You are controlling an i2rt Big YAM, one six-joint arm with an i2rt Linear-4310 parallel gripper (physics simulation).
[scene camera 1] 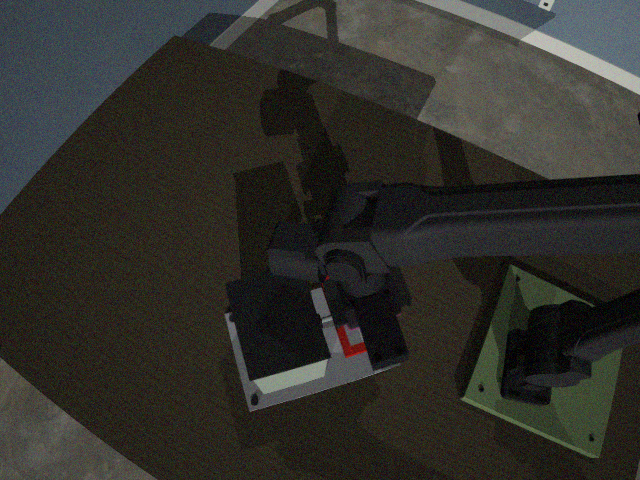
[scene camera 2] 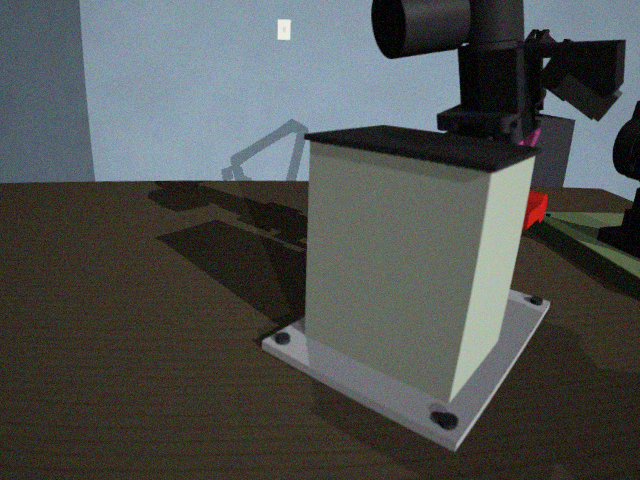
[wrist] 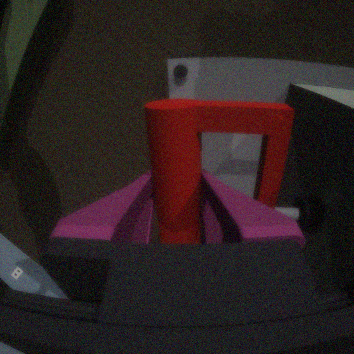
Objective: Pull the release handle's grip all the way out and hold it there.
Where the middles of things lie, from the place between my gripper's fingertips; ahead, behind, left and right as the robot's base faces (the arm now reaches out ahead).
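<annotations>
Red release handle grip (wrist: 174, 125): my gripper 50 mm short of it, 10 mm to the right of it, 10 mm below it. Grey base plate (scene camera 2: 446, 424): 40 mm to the left of my gripper, 90 mm ahead, 90 mm below. Nearest to my gripper of the things named here, going by their middles: the red release handle grip.
</annotations>
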